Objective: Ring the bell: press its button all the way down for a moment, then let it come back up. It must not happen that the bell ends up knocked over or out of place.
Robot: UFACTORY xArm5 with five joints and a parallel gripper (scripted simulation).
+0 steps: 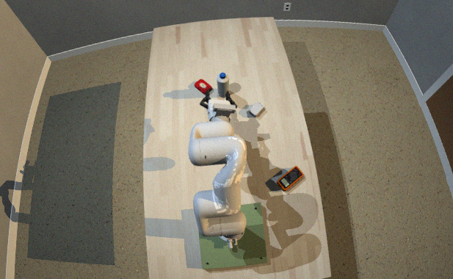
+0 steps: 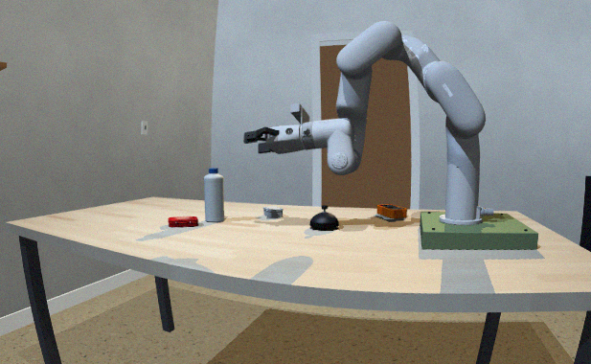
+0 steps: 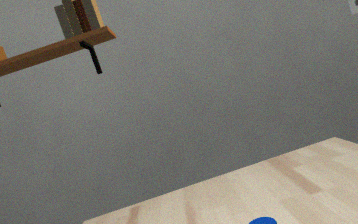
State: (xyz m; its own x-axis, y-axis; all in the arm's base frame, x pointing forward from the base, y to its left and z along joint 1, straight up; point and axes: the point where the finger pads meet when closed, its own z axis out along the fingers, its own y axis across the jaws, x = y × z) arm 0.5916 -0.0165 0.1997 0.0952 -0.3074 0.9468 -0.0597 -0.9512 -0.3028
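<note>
Now: the button 200 mm behind my hand, 190 mm below it and 40 mm to the right of it. From my hand the other things lie so: red flat box: 230 mm below, 210 mm ahead, 80 mm to the left; then bell: 200 mm below, 200 mm behind, 40 mm to the right; then grey box: 230 mm below, 200 mm to the right, 20 mm ahead.
</note>
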